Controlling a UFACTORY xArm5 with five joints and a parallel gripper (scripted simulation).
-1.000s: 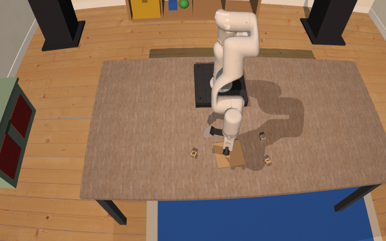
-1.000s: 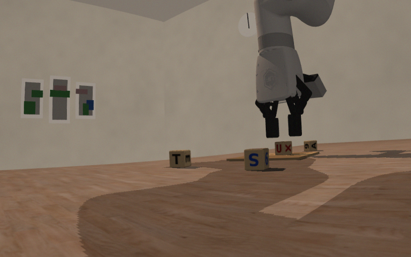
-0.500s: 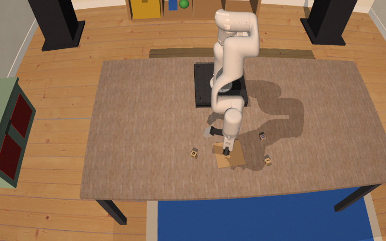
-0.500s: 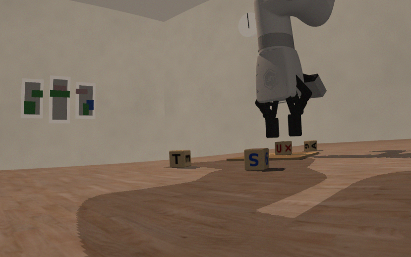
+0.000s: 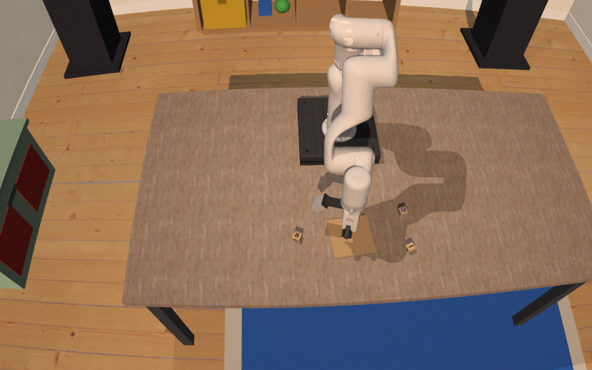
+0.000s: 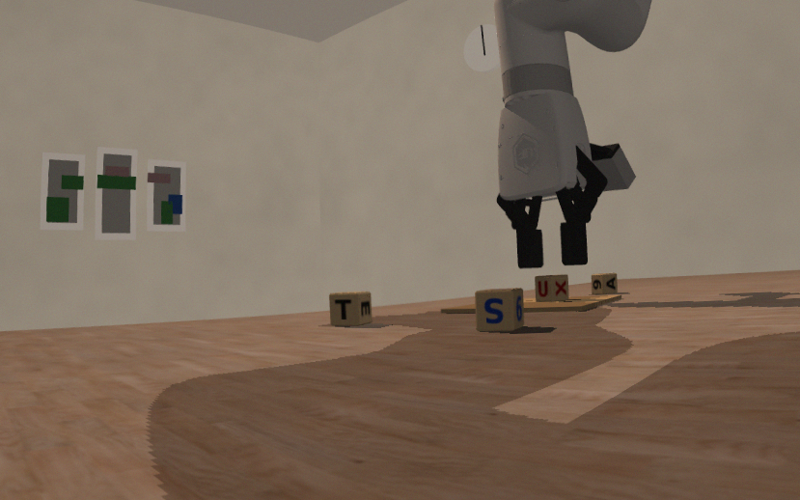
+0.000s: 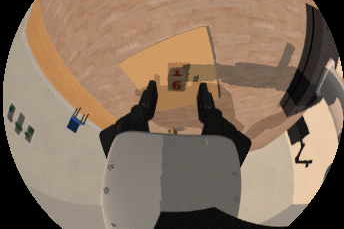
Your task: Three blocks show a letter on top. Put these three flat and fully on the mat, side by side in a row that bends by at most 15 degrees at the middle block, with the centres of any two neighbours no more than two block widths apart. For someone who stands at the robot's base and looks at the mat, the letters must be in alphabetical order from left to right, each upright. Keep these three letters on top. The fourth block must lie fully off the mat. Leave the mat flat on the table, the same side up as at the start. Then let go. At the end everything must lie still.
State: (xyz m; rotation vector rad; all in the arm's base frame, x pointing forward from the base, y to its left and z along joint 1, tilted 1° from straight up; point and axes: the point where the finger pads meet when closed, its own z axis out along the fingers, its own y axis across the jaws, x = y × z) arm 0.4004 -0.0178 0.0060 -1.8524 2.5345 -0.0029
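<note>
Now: hand 4 cm above the letter block. From my hand the other things lie so: tan mat 1 cm ahead, 1 cm to the left, 5 cm below.
</note>
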